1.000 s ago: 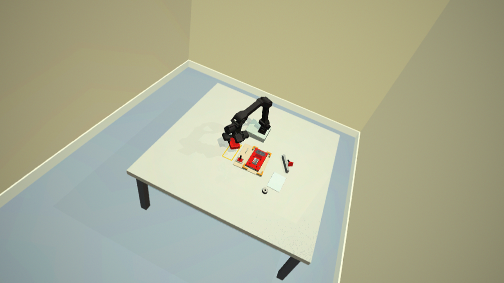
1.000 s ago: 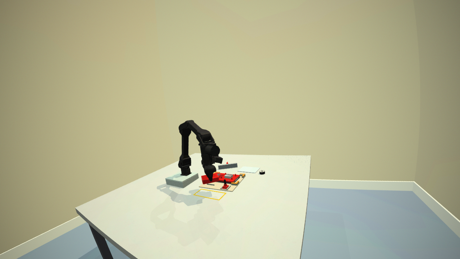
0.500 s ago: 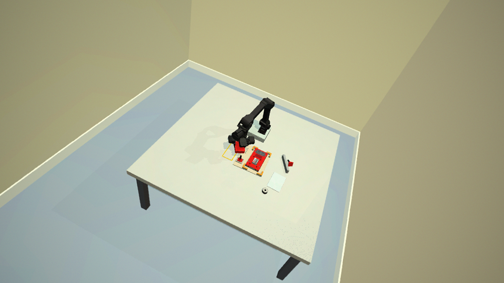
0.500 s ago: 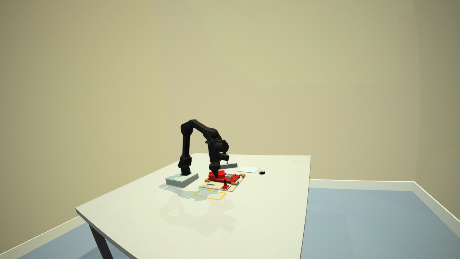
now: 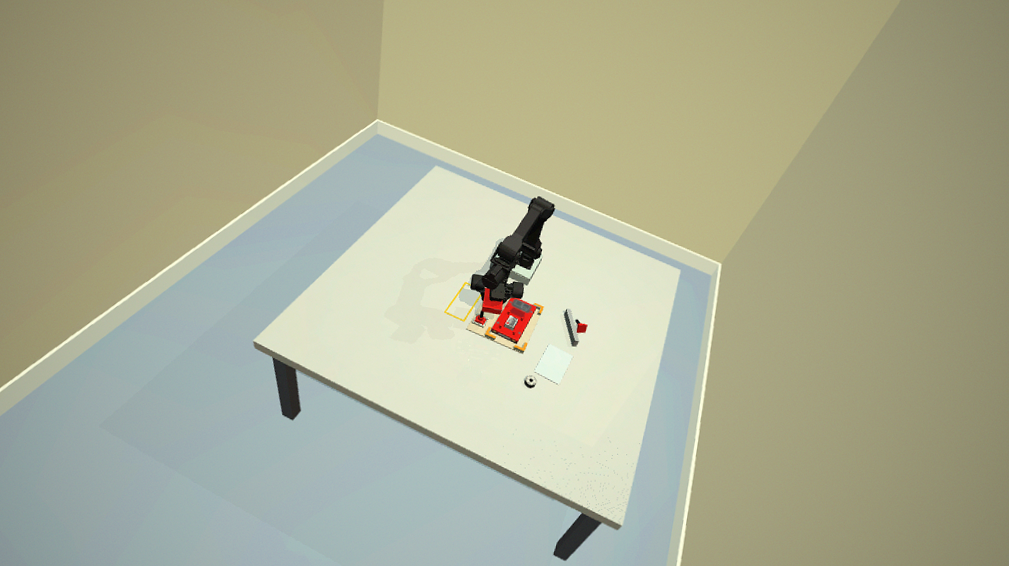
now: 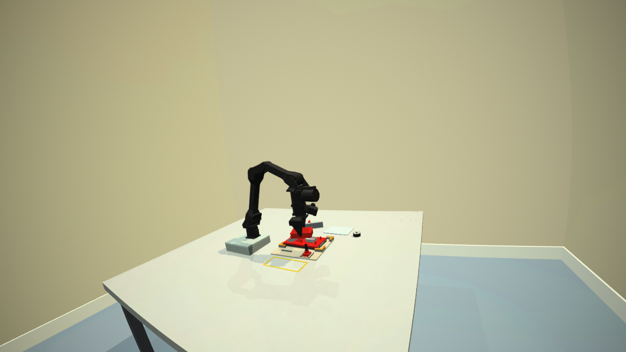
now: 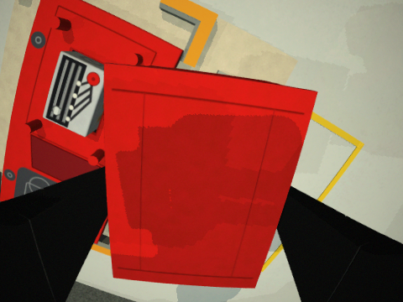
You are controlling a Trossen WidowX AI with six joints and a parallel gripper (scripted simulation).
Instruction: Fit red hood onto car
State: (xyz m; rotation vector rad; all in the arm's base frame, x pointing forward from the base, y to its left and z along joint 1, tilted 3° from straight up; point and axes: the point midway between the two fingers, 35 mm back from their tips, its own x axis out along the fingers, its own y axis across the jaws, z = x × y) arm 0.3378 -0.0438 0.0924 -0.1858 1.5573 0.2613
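Now: gripper tip 90 mm to the right of the grey engine block and 80 mm above it. The rest, counted from my gripper tip: pale sheet: 290 mm to the left, 100 mm below, 80 mm ahead; red hood: 10 mm above.
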